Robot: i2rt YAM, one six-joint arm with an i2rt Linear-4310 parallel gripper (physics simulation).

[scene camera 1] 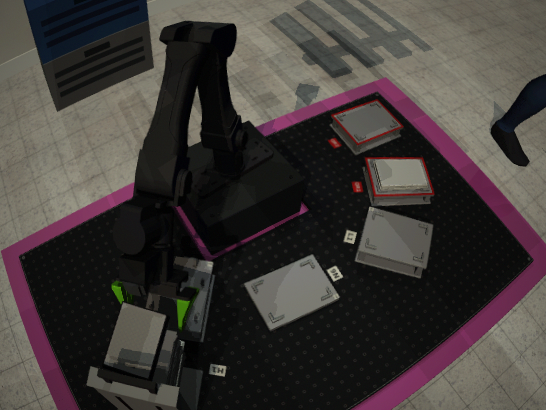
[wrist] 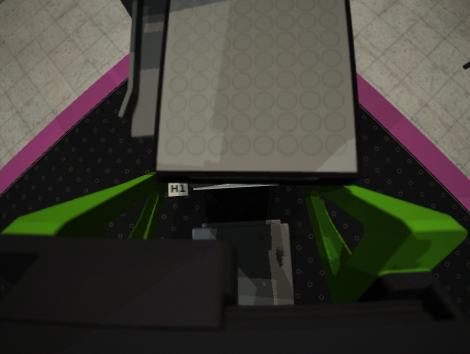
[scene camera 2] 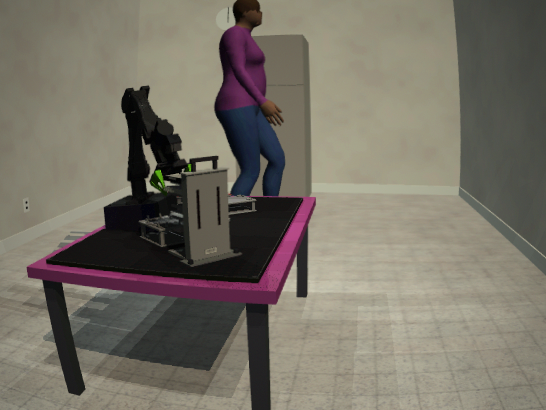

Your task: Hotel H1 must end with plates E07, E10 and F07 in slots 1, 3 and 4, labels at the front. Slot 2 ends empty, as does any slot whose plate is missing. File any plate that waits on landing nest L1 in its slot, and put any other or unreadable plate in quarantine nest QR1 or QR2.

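Places are measured from the arm's base along level axes (x up, y back, z right), in millimetres.
Pixels of known places: gripper, fingertip midpoint: [wrist: 234, 177]; arm's base at its link origin: [scene camera 1: 229, 168] [scene camera 2: 140, 198].
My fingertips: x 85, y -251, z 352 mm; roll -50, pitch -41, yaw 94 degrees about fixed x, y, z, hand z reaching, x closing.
Ahead of a thing's pixels: the offset from my fingertips to its top centre. "spot": to the spot under its first point.
My gripper [scene camera 1: 150, 313] [scene camera 2: 174, 175] [wrist: 234, 177] is open, its green fingers at the near edge of the top plate {dx +60, dy -27, dz +50 mm} [scene camera 1: 135, 341] [wrist: 260, 90] in hotel H1 [scene camera 1: 134, 389] [scene camera 2: 207, 215]. The fingertips meet that edge in the wrist view, partly hidden by it; contact cannot be told. The plate has a pale top with rings and a black rim; its label is unreadable. Below it a lower plate's pale edge {spot: dx -63, dy +0, dz -3 mm} [wrist: 235, 187] shows. Other slots are hidden. Landing nest L1 {dx -121, dy -98, dz -547 mm} [scene camera 1: 396, 240] is bare. One red-rimmed quarantine nest {dx -131, dy +21, dz -691 mm} [scene camera 1: 402, 195] holds a pale plate {dx -123, dy +21, dz -691 mm} [scene camera 1: 404, 171]; the other nest {dx -131, dy +202, dz -766 mm} [scene camera 1: 367, 121] is bare.
A flat grey nest {dx -159, dy -33, dz -294 mm} [scene camera 1: 292, 292] lies mid-table by a white tag {dx -177, dy -56, dz -398 mm} [scene camera 1: 334, 273]. A raised grey stand [scene camera 1: 202, 305] [wrist: 284, 265] is beside the hotel, under the gripper. The H1 tag {dx -177, dy -79, dz -62 mm} [scene camera 1: 218, 370] [wrist: 178, 189] is nearby. A person [scene camera 2: 243, 75] stands behind the table [scene camera 2: 150, 287].
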